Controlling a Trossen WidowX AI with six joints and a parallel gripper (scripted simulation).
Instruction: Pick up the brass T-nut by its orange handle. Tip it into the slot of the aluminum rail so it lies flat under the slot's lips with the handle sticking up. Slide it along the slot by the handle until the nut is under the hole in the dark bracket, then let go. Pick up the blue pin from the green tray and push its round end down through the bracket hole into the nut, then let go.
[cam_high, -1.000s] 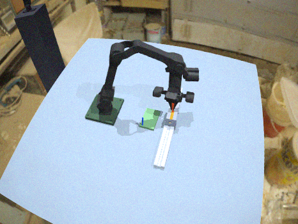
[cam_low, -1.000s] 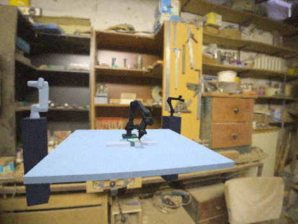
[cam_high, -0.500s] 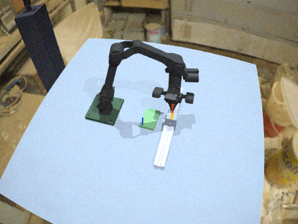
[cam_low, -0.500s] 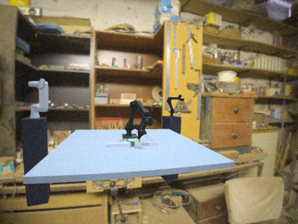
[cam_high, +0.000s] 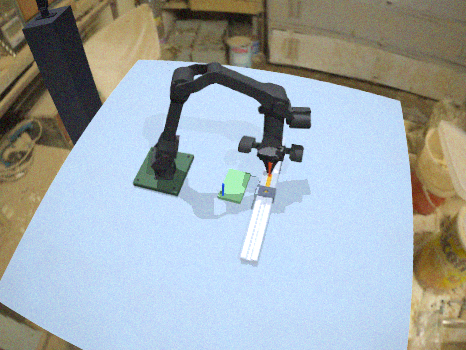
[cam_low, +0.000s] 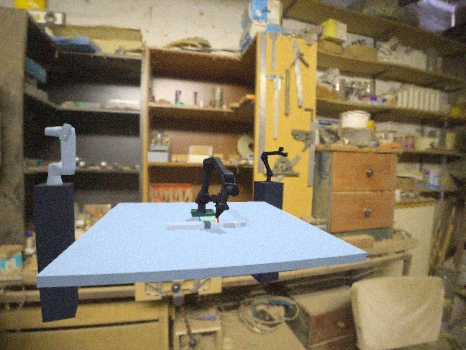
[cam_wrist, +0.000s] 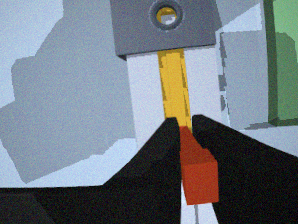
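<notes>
Right now the blue pin is 140 mm behind my gripper tip, 60 mm to the right of it and 30 mm below it. Round my gripper tip: aluminum rail 50 mm to the right, 30 mm below; green tray 120 mm behind, 40 mm to the right, 50 mm below.
</notes>
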